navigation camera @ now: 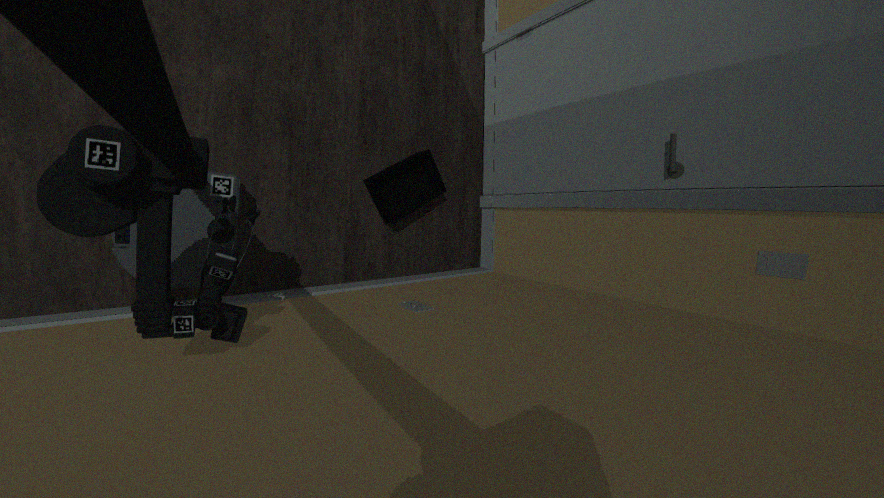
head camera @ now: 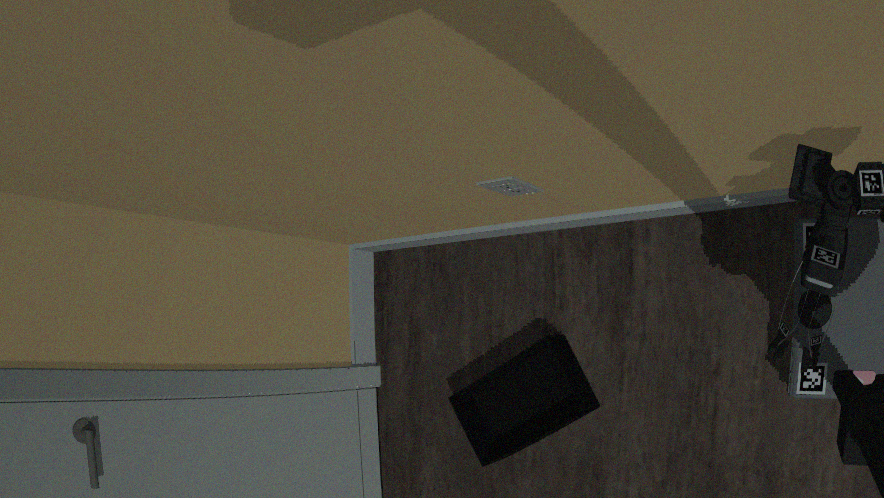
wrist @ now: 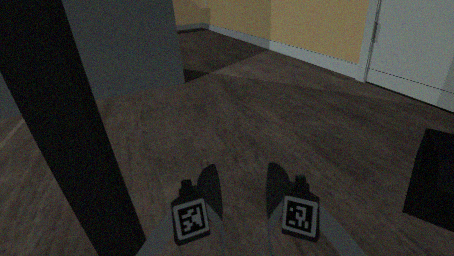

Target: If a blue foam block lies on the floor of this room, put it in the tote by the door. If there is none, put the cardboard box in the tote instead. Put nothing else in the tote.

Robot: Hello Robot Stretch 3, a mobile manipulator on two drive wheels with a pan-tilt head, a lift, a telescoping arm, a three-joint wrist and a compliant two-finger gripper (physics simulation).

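The black tote stands on the floor by the grey door, turned at an angle to it. Its inside is too dark to make out. In the wrist view, part of it shows at the right edge. My gripper is open, with bare floor seen between its fingertips. It is apart from the tote, to the right of it in the head view. Neither a blue foam block nor a cardboard box shows in these views.
A tan wall with a pale skirting board runs beside my arm and meets the door wall in a corner. A tall grey block stands at the upper left of the wrist view. A black bar crosses its left side.
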